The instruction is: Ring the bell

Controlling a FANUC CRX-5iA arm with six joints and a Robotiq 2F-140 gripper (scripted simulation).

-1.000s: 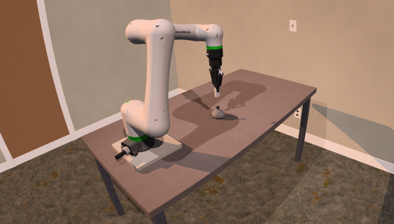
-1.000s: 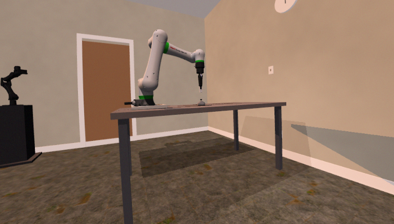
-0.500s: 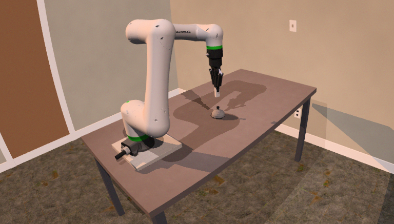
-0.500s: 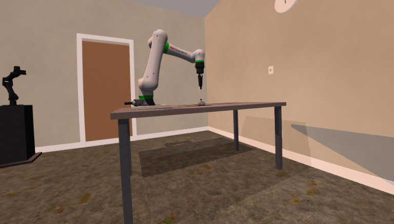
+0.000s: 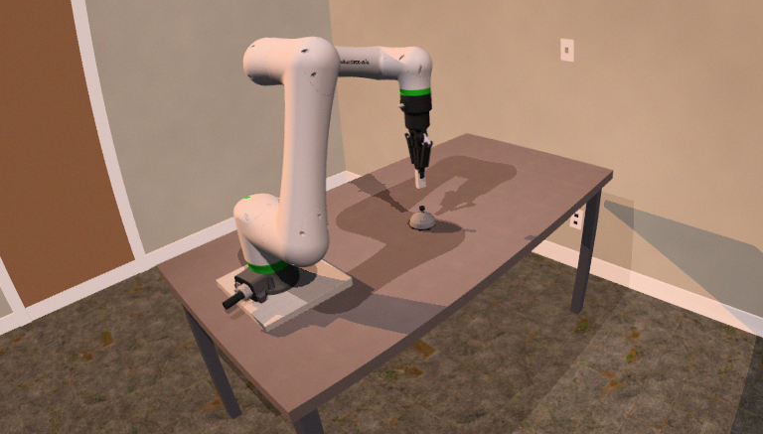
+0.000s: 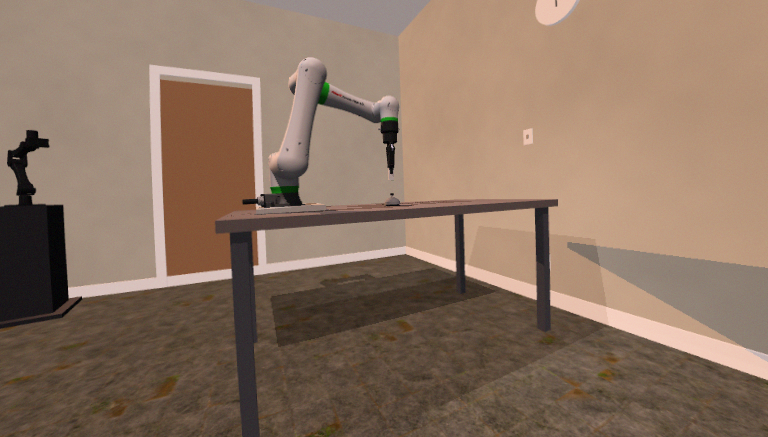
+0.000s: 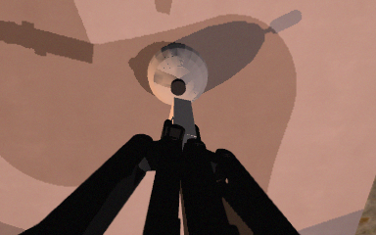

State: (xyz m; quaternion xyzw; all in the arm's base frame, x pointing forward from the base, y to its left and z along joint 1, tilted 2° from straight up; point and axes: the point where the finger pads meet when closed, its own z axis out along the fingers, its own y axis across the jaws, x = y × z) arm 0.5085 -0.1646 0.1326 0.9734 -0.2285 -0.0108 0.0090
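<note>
My gripper is now 110 mm above the bell button. The rest, counted from my hand: grey dome bell 130 mm below.
</note>
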